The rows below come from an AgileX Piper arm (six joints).
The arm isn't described. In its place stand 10 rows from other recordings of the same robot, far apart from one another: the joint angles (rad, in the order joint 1, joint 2, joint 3, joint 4, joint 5, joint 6), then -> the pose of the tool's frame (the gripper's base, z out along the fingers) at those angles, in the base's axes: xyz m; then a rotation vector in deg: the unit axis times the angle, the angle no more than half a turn.
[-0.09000, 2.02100, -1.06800, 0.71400, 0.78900, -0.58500] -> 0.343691 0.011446 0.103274 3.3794 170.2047 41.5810
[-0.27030, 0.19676, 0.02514, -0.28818, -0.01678, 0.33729] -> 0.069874 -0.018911 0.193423 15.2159 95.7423 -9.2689
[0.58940, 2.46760, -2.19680, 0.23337, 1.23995, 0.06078] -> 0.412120 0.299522 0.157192 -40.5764 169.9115 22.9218
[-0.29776, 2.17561, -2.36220, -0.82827, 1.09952, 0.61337] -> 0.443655 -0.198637 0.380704 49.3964 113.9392 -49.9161
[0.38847, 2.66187, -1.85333, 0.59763, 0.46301, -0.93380] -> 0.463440 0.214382 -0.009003 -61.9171 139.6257 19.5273
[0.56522, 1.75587, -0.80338, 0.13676, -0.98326, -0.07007] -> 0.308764 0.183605 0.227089 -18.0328 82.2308 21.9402
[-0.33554, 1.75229, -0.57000, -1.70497, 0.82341, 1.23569] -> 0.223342 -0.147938 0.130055 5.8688 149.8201 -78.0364
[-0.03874, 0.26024, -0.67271, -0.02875, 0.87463, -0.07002] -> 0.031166 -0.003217 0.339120 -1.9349 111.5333 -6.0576
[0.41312, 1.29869, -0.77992, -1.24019, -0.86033, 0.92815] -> 0.213330 0.164753 0.315986 -59.3636 76.3850 48.3829
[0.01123, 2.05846, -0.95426, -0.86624, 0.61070, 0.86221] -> 0.327899 -0.036078 0.071495 9.4936 166.9898 -37.8412
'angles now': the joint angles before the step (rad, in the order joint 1, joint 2, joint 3, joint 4, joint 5, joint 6). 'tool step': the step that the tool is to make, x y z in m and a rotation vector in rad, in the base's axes. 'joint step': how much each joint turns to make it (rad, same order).
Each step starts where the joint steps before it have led.
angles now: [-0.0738, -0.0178, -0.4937, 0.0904, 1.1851, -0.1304]
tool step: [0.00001, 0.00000, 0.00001, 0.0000, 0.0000, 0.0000]
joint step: [0.0000, 0.0001, 0.0000, 0.0000, 0.0000, 0.0000]
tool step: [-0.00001, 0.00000, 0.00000, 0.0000, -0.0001, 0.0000]
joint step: [0.0000, -0.0001, 0.0000, 0.0000, 0.0000, 0.0000]
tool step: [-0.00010, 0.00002, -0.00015, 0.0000, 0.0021, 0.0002]
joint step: [-0.0001, 0.0000, 0.0000, 0.0001, 0.0021, -0.0001]
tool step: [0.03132, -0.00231, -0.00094, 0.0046, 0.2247, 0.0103]
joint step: [0.0001, 0.2215, 0.0000, -0.0001, 0.0043, -0.0154]
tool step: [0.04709, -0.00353, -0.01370, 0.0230, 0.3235, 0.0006]
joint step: [-0.0004, 0.3385, 0.0000, 0.0002, -0.0140, -0.0026]
